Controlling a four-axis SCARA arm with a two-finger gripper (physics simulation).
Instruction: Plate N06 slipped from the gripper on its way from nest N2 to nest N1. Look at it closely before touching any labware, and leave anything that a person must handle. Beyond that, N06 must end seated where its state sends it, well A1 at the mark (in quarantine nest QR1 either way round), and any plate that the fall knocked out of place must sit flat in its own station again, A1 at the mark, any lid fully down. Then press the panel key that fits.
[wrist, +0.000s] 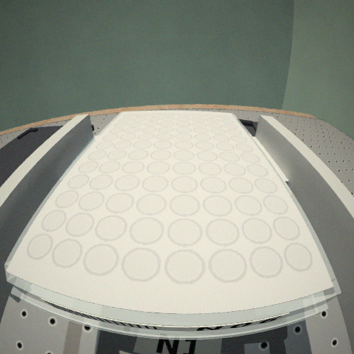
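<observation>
A white 96-well plate with a clear lid fills the middle of the wrist view, its rows running away from the camera. Its near edge carries a barcode and a partly visible dark label that seems to read N06. My gripper is shut on this plate, with one grey finger along each long side. The lid looks level on the plate. Below the near edge, a dark nest marking with the letters N1 shows on the deck. The plate hides most of what is under it. The A1 corner cannot be told.
The perforated deck shows at the bottom and at the right. A dark station with a black corner bracket lies at the far left. A wooden rim runs along the back, before a green wall.
</observation>
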